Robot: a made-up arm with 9 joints.
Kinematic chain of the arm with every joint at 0, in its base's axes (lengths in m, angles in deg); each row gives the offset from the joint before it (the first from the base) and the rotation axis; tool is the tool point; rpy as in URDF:
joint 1: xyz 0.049 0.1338 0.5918 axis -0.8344 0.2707 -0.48
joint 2: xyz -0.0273 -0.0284 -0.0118 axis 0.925 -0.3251 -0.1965
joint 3: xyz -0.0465 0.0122 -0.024 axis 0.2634 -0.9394 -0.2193
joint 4: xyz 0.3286 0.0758 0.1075 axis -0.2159 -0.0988 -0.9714
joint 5: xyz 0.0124 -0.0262 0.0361 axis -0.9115 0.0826 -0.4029
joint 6: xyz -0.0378 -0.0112 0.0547 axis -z
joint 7: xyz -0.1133 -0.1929 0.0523 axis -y
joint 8: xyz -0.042 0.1 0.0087 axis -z
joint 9: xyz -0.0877 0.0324 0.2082 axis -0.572 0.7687 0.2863
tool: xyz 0.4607 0.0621 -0.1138 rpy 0 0 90
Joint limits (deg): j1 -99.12..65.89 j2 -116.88..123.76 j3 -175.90..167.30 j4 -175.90..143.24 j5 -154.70..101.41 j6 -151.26..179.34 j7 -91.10..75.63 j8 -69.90..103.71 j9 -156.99..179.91
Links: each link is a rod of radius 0.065 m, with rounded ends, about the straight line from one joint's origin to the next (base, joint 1, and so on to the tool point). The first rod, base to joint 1, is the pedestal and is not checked.
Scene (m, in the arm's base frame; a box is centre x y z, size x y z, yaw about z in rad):
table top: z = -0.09
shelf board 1: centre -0.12 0.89 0.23 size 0.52 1.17 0.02 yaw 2
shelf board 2: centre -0.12 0.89 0.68 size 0.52 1.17 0.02 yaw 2
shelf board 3: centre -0.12 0.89 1.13 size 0.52 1.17 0.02 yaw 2
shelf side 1: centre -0.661 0.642 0.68 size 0.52 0.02 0.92 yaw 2
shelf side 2: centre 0.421 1.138 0.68 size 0.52 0.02 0.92 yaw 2
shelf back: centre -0.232 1.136 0.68 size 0.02 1.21 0.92 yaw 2
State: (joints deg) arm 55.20 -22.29 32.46 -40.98 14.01 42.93 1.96 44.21 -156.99
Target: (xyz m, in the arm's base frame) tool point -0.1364 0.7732 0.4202
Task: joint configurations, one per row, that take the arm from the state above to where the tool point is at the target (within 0.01 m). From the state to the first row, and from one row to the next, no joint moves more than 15 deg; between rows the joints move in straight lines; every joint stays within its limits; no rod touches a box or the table.
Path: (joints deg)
1: 55.17 -27.18 22.23 -46.42 14.73 41.89 16.57 48.82 -156.99
2: 55.13 -32.07 12.00 -51.86 15.45 40.85 31.19 53.44 -156.99
3: 55.10 -36.96 1.77 -57.31 16.17 39.81 45.80 58.05 -156.99
4: 58.70 -45.66 -12.62 -57.23 12.78 43.85 48.06 68.17 -156.99
5: 62.29 -54.37 -27.01 -57.16 9.39 47.88 50.32 78.29 -156.99
6: 65.89 -63.07 -41.40 -57.08 6.00 51.91 52.58 88.41 -156.99
7: 65.89 -55.41 -28.15 -51.48 9.31 52.33 42.39 81.30 -156.99
8: 65.89 -47.74 -14.91 -45.88 12.62 52.75 32.20 74.20 -156.99
9: 65.89 -40.08 -1.66 -40.28 15.92 53.17 22.01 67.10 -156.99
10: 65.89 -32.41 11.58 -34.68 19.23 53.59 11.82 59.99 -156.99
11: 65.89 -24.75 24.83 -29.08 22.54 54.01 1.63 52.89 -156.99

